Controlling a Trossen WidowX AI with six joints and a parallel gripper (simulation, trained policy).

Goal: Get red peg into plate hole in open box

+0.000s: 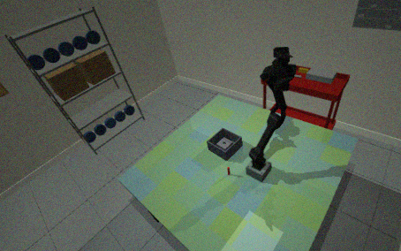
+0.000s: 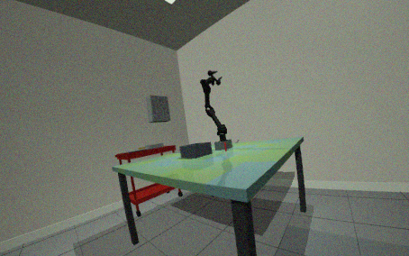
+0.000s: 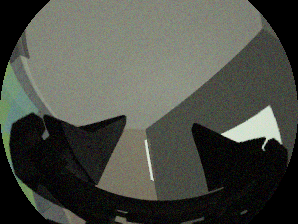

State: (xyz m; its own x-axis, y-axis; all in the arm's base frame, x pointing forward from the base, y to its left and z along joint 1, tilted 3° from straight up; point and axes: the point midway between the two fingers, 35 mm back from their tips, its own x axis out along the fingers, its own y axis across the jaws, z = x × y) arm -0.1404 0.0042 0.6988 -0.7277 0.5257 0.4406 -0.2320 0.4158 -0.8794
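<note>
Right now the red peg is 310 mm ahead of my gripper tip, 120 mm to the left of it and 760 mm below it. Also, from my gripper tip: grey plate 470 mm ahead, 70 mm to the right, 750 mm below; box 470 mm ahead, 70 mm to the right, 770 mm below.
</note>
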